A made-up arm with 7 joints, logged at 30 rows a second.
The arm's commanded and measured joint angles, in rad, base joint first. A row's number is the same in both.
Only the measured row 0 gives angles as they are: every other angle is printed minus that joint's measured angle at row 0.
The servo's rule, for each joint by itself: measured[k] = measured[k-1] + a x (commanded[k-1-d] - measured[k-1]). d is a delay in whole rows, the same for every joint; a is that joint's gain. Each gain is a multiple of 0.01, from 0.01 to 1. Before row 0 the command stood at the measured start. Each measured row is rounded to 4 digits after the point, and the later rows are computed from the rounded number. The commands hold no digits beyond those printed.
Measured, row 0: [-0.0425 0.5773 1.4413 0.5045 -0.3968 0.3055 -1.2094]
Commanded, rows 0 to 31: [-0.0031 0.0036 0.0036 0.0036 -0.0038 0.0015 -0.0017]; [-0.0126 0.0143 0.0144 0.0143 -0.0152 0.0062 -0.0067]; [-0.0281 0.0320 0.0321 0.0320 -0.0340 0.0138 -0.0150]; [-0.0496 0.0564 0.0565 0.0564 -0.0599 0.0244 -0.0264]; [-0.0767 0.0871 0.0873 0.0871 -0.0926 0.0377 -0.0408]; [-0.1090 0.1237 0.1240 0.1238 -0.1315 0.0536 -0.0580]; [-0.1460 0.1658 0.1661 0.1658 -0.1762 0.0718 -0.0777]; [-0.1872 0.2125 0.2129 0.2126 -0.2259 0.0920 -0.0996]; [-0.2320 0.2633 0.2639 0.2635 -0.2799 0.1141 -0.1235]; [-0.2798 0.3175 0.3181 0.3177 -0.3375 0.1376 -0.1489]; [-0.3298 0.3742 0.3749 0.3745 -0.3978 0.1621 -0.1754]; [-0.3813 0.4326 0.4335 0.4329 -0.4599 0.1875 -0.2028]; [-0.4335 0.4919 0.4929 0.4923 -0.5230 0.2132 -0.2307]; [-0.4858 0.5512 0.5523 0.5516 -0.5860 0.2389 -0.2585]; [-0.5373 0.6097 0.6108 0.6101 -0.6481 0.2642 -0.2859]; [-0.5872 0.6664 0.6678 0.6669 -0.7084 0.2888 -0.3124]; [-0.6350 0.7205 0.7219 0.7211 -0.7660 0.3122 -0.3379]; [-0.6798 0.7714 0.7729 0.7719 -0.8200 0.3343 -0.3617]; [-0.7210 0.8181 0.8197 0.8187 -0.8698 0.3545 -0.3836]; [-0.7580 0.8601 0.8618 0.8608 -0.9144 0.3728 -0.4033]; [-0.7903 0.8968 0.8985 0.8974 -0.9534 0.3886 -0.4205]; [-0.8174 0.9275 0.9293 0.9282 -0.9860 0.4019 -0.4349]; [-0.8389 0.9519 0.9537 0.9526 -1.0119 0.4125 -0.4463]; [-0.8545 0.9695 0.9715 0.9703 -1.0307 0.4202 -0.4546]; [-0.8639 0.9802 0.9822 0.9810 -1.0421 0.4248 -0.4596]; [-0.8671 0.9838 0.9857 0.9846 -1.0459 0.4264 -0.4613]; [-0.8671 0.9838 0.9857 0.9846 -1.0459 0.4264 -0.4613]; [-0.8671 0.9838 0.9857 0.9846 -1.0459 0.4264 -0.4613]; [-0.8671 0.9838 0.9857 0.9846 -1.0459 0.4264 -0.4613]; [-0.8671 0.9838 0.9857 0.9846 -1.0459 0.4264 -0.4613]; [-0.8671 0.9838 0.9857 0.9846 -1.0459 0.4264 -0.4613]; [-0.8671 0.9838 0.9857 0.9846 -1.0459 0.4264 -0.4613]
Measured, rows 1 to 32: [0.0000 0.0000 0.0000 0.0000 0.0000 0.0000 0.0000]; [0.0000 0.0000 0.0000 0.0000 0.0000 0.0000 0.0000]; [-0.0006 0.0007 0.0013 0.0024 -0.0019 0.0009 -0.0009]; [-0.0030 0.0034 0.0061 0.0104 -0.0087 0.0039 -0.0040]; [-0.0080 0.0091 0.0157 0.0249 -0.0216 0.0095 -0.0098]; [-0.0163 0.0186 0.0308 0.0460 -0.0411 0.0180 -0.0186]; [-0.0284 0.0323 0.0517 0.0735 -0.0674 0.0292 -0.0304]; [-0.0445 0.0506 0.0785 0.1072 -0.1001 0.0431 -0.0450]; [-0.0648 0.0736 0.1109 0.1465 -0.1389 0.0595 -0.0623]; [-0.0893 0.1014 0.1486 0.1908 -0.1833 0.0780 -0.0821]; [-0.1178 0.1338 0.1913 0.2395 -0.2326 0.0986 -0.1040]; [-0.1502 0.1705 0.2382 0.2919 -0.2861 0.1208 -0.1278]; [-0.1861 0.2112 0.2888 0.3472 -0.3431 0.1443 -0.1530]; [-0.2251 0.2555 0.3423 0.4046 -0.4027 0.1689 -0.1794]; [-0.2668 0.3028 0.3980 0.4634 -0.4641 0.1942 -0.2066]; [-0.3106 0.3525 0.4551 0.5225 -0.5263 0.2197 -0.2341]; [-0.3559 0.4039 0.5127 0.5812 -0.5884 0.2451 -0.2616]; [-0.4022 0.4564 0.5701 0.6386 -0.6496 0.2700 -0.2885]; [-0.4488 0.5092 0.6263 0.6939 -0.7090 0.2941 -0.3147]; [-0.4950 0.5616 0.6805 0.7462 -0.7656 0.3170 -0.3396]; [-0.5402 0.6129 0.7320 0.7948 -0.8187 0.3384 -0.3629]; [-0.5838 0.6623 0.7800 0.8390 -0.8675 0.3580 -0.3843]; [-0.6251 0.7092 0.8238 0.8781 -0.9113 0.3754 -0.4035]; [-0.6636 0.7529 0.8628 0.9117 -0.9494 0.3905 -0.4201]; [-0.6987 0.7927 0.8964 0.9391 -0.9813 0.4030 -0.4340]; [-0.7299 0.8281 0.9242 0.9600 -1.0065 0.4128 -0.4449]; [-0.7567 0.8585 0.9457 0.9741 -1.0247 0.4196 -0.4527]; [-0.7788 0.8836 0.9605 0.9811 -1.0355 0.4235 -0.4573]; [-0.7965 0.9036 0.9698 0.9834 -1.0408 0.4252 -0.4594]; [-0.8106 0.9196 0.9757 0.9842 -1.0434 0.4259 -0.4604]; [-0.8219 0.9324 0.9794 0.9845 -1.0447 0.4262 -0.4609]; [-0.8309 0.9427 0.9817 0.9846 -1.0453 0.4263 -0.4611]
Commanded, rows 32 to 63: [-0.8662 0.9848 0.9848 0.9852 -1.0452 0.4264 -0.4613]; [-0.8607 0.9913 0.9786 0.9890 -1.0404 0.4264 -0.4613]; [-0.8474 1.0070 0.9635 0.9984 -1.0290 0.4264 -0.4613]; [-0.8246 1.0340 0.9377 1.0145 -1.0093 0.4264 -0.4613]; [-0.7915 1.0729 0.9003 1.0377 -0.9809 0.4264 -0.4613]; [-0.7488 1.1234 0.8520 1.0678 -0.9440 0.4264 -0.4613]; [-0.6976 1.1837 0.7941 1.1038 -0.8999 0.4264 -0.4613]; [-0.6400 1.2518 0.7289 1.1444 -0.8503 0.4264 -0.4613]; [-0.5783 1.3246 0.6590 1.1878 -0.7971 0.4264 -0.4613]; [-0.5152 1.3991 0.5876 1.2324 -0.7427 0.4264 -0.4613]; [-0.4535 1.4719 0.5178 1.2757 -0.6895 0.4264 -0.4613]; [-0.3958 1.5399 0.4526 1.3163 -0.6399 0.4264 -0.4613]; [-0.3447 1.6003 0.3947 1.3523 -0.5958 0.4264 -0.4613]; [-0.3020 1.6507 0.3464 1.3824 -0.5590 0.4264 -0.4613]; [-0.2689 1.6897 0.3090 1.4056 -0.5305 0.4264 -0.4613]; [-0.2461 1.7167 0.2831 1.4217 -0.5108 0.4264 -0.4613]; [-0.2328 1.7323 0.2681 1.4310 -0.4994 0.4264 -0.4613]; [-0.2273 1.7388 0.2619 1.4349 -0.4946 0.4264 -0.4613]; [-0.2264 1.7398 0.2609 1.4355 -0.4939 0.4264 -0.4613]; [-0.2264 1.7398 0.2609 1.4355 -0.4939 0.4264 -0.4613]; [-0.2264 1.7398 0.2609 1.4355 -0.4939 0.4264 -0.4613]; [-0.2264 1.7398 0.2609 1.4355 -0.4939 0.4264 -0.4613]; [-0.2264 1.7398 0.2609 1.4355 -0.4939 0.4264 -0.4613]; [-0.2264 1.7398 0.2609 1.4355 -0.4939 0.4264 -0.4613]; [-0.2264 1.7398 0.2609 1.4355 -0.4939 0.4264 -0.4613]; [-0.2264 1.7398 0.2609 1.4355 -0.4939 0.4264 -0.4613]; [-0.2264 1.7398 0.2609 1.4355 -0.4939 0.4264 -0.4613]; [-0.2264 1.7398 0.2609 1.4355 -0.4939 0.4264 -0.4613]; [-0.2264 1.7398 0.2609 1.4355 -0.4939 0.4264 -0.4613]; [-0.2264 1.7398 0.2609 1.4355 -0.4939 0.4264 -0.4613]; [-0.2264 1.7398 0.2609 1.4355 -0.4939 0.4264 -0.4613]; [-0.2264 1.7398 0.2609 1.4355 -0.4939 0.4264 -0.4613]
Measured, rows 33 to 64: [-0.8381 0.9509 0.9832 0.9846 -1.0456 0.4264 -0.4612]; [-0.8439 0.9575 0.9841 0.9846 -1.0458 0.4264 -0.4613]; [-0.8484 0.9630 0.9844 0.9850 -1.0455 0.4264 -0.4613]; [-0.8509 0.9687 0.9823 0.9877 -1.0429 0.4264 -0.4613]; [-0.8502 0.9764 0.9753 0.9949 -1.0358 0.4264 -0.4613]; [-0.8451 0.9879 0.9614 1.0080 -1.0223 0.4264 -0.4613]; [-0.8344 1.0049 0.9388 1.0279 -1.0012 0.4264 -0.4613]; [-0.8173 1.0286 0.9067 1.0546 -0.9720 0.4264 -0.4613]; [-0.7934 1.0596 0.8650 1.0876 -0.9352 0.4264 -0.4613]; [-0.7627 1.0980 0.8146 1.1257 -0.8919 0.4264 -0.4613]; [-0.7258 1.1433 0.7570 1.1673 -0.8436 0.4264 -0.4613]; [-0.6837 1.1945 0.6943 1.2109 -0.7921 0.4264 -0.4613]; [-0.6377 1.2500 0.6290 1.2543 -0.7398 0.4264 -0.4613]; [-0.5893 1.3080 0.5637 1.2958 -0.6889 0.4264 -0.4613]; [-0.5404 1.3665 0.5012 1.3337 -0.6414 0.4264 -0.4613]; [-0.4927 1.4233 0.4439 1.3663 -0.5994 0.4264 -0.4613]; [-0.4479 1.4766 0.3940 1.3926 -0.5643 0.4264 -0.4613]; [-0.4075 1.5246 0.3530 1.4121 -0.5370 0.4264 -0.4613]; [-0.3726 1.5661 0.3216 1.4248 -0.5178 0.4264 -0.4613]; [-0.3435 1.6006 0.2995 1.4316 -0.5060 0.4264 -0.4613]; [-0.3201 1.6284 0.2852 1.4342 -0.4998 0.4264 -0.4613]; [-0.3014 1.6507 0.2762 1.4351 -0.4968 0.4264 -0.4613]; [-0.2864 1.6685 0.2705 1.4354 -0.4953 0.4264 -0.4613]; [-0.2744 1.6828 0.2669 1.4355 -0.4946 0.4264 -0.4613]; [-0.2648 1.6942 0.2647 1.4355 -0.4942 0.4264 -0.4613]; [-0.2571 1.7033 0.2633 1.4355 -0.4940 0.4264 -0.4613]; [-0.2510 1.7106 0.2624 1.4355 -0.4939 0.4264 -0.4613]; [-0.2461 1.7164 0.2618 1.4355 -0.4939 0.4264 -0.4613]; [-0.2422 1.7211 0.2615 1.4355 -0.4939 0.4264 -0.4613]; [-0.2390 1.7248 0.2613 1.4355 -0.4939 0.4264 -0.4613]; [-0.2365 1.7278 0.2612 1.4355 -0.4939 0.4264 -0.4613]; [-0.2345 1.7302 0.2611 1.4355 -0.4939 0.4264 -0.4613]
